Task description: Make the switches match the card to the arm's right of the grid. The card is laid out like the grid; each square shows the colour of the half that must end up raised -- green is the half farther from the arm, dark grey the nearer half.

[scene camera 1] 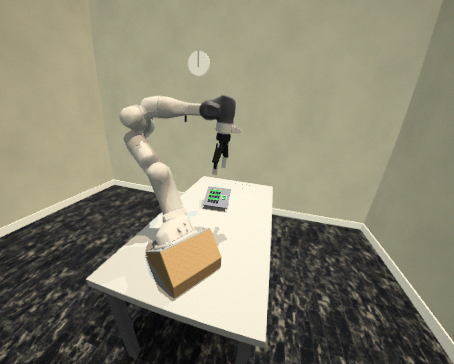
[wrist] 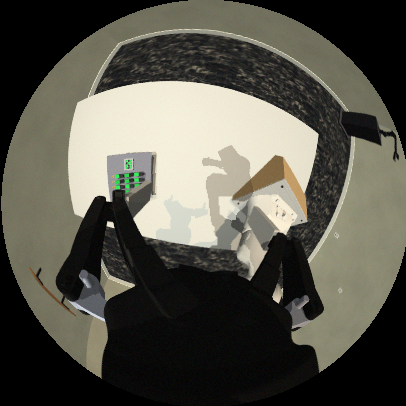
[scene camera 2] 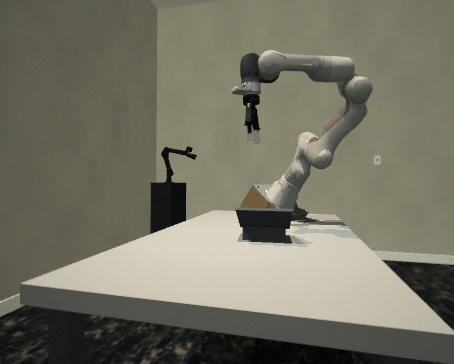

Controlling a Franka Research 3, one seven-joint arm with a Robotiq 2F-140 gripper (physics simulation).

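Note:
A grey switch box (scene camera 1: pixel 209 205) (scene camera 2: pixel 264 226) (wrist: pixel 114 159) stands on the table. Its top carries a grid of green and dark switches (scene camera 1: pixel 214 195) (wrist: pixel 127 182); the lower part of the grid is partly hidden by a finger in the wrist view. Beside the grid is the small card (scene camera 1: pixel 224 197) (wrist: pixel 129 164) with green and dark squares, too small to read surely. Which switch halves are raised cannot be told. My gripper (scene camera 1: pixel 220 167) (scene camera 2: pixel 253 137) (wrist: pixel 201 202) is open and empty, pointing down, high above the table near the box.
The white table (scene camera 1: pixel 245 240) (scene camera 2: pixel 165 270) (wrist: pixel 175 110) bears the wooden wedge block (scene camera 1: pixel 192 260) (scene camera 2: pixel 254 198) (wrist: pixel 267 172) under the arm's base. A black pedestal (scene camera 2: pixel 168 207) (wrist: pixel 361 127) with a small black arm stands off the table.

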